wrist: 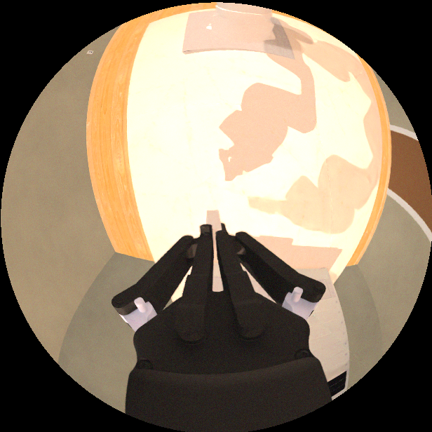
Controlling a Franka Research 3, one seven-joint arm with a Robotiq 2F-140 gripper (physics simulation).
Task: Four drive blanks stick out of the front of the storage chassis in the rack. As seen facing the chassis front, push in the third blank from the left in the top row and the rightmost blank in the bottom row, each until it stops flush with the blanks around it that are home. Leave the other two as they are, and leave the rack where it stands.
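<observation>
My gripper (212,219) is shut, its two black fingers close together with a narrow pale strip showing at and between their tips; no held object shows. A pale grey metal casing (327,325), which looks like part of the chassis or its rack, shows at the lower right, behind and beside the gripper. A dark slotted part (338,384) shows at its lower edge. Much of the casing is hidden by the gripper. The four drive blanks cannot be made out in the wrist view, so their positions cannot be told.
A brightly lit table top (170,125) with a wooden border (107,150) spreads ahead of the gripper, crossed by arm-shaped shadows. A flat pinkish panel (220,37) lies at the far end. Grey floor surrounds the table, with a brown area (410,170) edged in white at the right.
</observation>
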